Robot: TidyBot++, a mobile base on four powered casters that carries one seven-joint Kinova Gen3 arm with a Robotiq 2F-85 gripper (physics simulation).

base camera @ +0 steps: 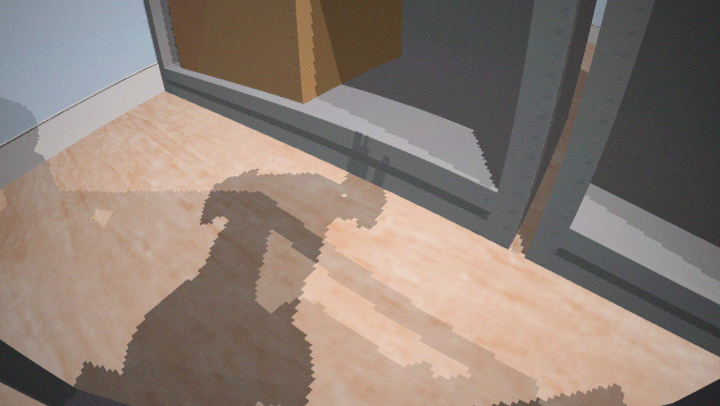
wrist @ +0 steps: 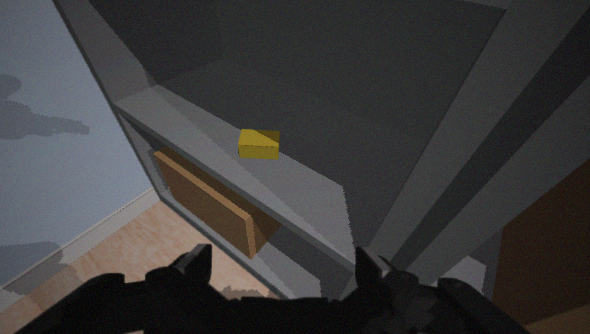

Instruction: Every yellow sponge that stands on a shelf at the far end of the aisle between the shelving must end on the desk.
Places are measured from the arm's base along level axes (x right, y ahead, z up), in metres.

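Where they show: gripper, fingertip midpoint: [wrist: 284,261].
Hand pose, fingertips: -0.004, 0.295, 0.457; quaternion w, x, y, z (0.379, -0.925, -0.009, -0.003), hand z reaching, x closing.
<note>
After its pixels a point has its place, as x, y, z.
A yellow sponge [wrist: 259,145] {-0.073, 0.705, 0.181} lies on a grey shelf board [wrist: 300,187] {0.031, 0.614, 0.137} in the wrist view, slightly above and left of the picture's middle. It stands above the lower compartment that holds a brown box. My gripper [wrist: 284,261] {-0.004, 0.295, 0.457} is open, its two black fingers wide apart at the bottom of the wrist view. The fingers are apart from the sponge, which shows beyond them and between their lines. The sponge does not show in the base view. The desk shows in neither view.
The brown box [base camera: 242,40] {-0.236, 0.719, -0.222} [wrist: 205,202] {-0.273, 0.745, -0.127} stands on the bottom shelf. A grey upright [base camera: 529,116] {0.150, 0.421, -0.211} [wrist: 450,125] {0.145, 0.425, 0.469} borders the compartment on the right, with a narrow gap before the neighbouring unit [base camera: 594,126] {0.206, 0.381, -0.192}. A pale blue wall [base camera: 75,45] {-0.701, 0.784, -0.177} [wrist: 45,185] {-0.739, 0.731, -0.053} is at the left. Another brown box [wrist: 545,250] {0.392, 0.414, 0.260} shows at the right.
</note>
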